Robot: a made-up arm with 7 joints.
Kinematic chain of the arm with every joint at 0, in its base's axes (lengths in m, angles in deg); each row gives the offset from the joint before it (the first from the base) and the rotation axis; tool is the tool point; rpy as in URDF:
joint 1: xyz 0.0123 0.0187 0.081 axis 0 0.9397 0.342
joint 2: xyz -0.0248 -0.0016 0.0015 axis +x
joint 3: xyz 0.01 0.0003 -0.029 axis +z
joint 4: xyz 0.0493 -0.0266 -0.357 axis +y
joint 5: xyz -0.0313 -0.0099 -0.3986 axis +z
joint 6: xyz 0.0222 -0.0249 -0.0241 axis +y
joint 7: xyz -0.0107 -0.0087 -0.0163 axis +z
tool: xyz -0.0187 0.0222 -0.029 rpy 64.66 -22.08 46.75
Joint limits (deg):
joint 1: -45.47..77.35
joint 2: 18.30..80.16
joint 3: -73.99..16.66
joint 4: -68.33..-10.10
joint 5: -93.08..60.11
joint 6: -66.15..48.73
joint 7: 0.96..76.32
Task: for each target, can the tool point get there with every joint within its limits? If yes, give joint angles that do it. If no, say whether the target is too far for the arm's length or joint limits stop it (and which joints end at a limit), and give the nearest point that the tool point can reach.
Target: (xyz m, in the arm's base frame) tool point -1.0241 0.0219 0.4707
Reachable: no: too far | nearest point -0.8439 0.1710 0.0292 | short by 0.500 m
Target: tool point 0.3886 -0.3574 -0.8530
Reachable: no: too far | nearest point 0.3159 -0.2005 -0.6420 | short by 0.273 m
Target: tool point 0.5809 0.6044 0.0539
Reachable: yes | joints -31.70 73.89 -3.03 -46.35 31.71 -19.23 35.64
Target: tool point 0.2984 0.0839 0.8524
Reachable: no: joint limits stop it (at a limit: joint 1, joint 2, joint 3, joint 4, joint 5, joint 6, joint 7) | nearest point 0.4508 0.4309 0.4762 | short by 0.534 m
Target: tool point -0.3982 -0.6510 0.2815
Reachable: no: joint limits stop it (at a limit: joint 1, joint 2, joint 3, joint 4, joint 6, joint 7) | nearest point -0.5082 -0.3722 -0.2057 | short by 0.572 m
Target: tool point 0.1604 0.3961 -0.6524
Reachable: yes | joints 4.22 45.26 -42.37 -34.97 39.70 -50.54 32.04
